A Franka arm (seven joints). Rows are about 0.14 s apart.
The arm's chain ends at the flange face. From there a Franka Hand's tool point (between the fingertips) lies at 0.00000 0.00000 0.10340 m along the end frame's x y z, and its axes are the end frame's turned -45 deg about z.
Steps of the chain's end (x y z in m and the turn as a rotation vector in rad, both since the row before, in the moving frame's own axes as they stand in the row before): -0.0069 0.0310 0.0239 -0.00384 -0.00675 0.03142; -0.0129 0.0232 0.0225 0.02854 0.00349 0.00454; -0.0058 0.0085 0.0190 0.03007 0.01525 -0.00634
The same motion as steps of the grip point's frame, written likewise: -0.0276 0.0168 0.0239 0.00206 -0.00749 0.03142; -0.0232 0.0055 0.0225 0.01771 0.02265 0.00454; -0.0068 0.0008 0.0189 0.01048 0.03205 -0.00634
